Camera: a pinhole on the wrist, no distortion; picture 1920 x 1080 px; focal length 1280.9 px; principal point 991.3 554.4 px. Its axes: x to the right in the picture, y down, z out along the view. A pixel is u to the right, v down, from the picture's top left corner.
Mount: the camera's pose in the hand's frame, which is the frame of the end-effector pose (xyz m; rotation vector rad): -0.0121 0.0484 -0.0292 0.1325 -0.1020 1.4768
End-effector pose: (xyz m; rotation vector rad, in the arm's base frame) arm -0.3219 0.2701 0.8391 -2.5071 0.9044 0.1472
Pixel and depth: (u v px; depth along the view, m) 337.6 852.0 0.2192
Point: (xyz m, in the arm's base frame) -0.3102 0.4511 0.7400
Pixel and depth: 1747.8 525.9 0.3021
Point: -0.4052 0.2787 0.5039
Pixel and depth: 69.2 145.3 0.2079
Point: -0.1946 0.4075 0.7471
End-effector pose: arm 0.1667 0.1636 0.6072 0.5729 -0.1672 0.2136
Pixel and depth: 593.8 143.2 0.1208
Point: 0.1848 0.1128 0.6764
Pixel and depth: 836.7 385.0 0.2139
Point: 0.1682 0.0582 0.7516
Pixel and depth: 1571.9 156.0 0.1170
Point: 0.1674 0.1819 0.7324
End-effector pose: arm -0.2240 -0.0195 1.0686 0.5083 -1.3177 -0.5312
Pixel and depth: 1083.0 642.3 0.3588
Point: -0.5516 0.0001 1.1183
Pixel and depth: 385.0 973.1 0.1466
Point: -0.3424 -0.0137 1.0150
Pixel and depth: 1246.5 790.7 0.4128
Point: -0.6175 0.0661 1.1275
